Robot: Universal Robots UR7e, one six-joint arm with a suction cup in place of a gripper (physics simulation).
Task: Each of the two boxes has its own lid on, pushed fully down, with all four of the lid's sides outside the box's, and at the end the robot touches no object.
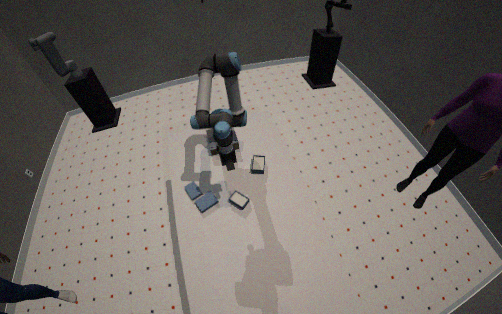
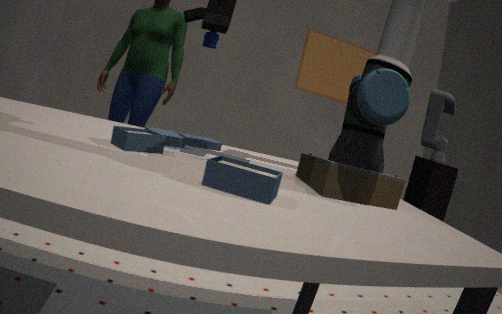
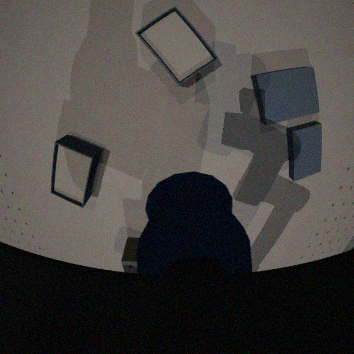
Scene:
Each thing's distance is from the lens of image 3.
my suction cup [image 3: 189,214]: 0.05 m
larger blue-grey lid [image 3: 283,94]: 0.36 m
The marked spots on the larger blue-grey lid and my suction cup are 0.33 m apart.

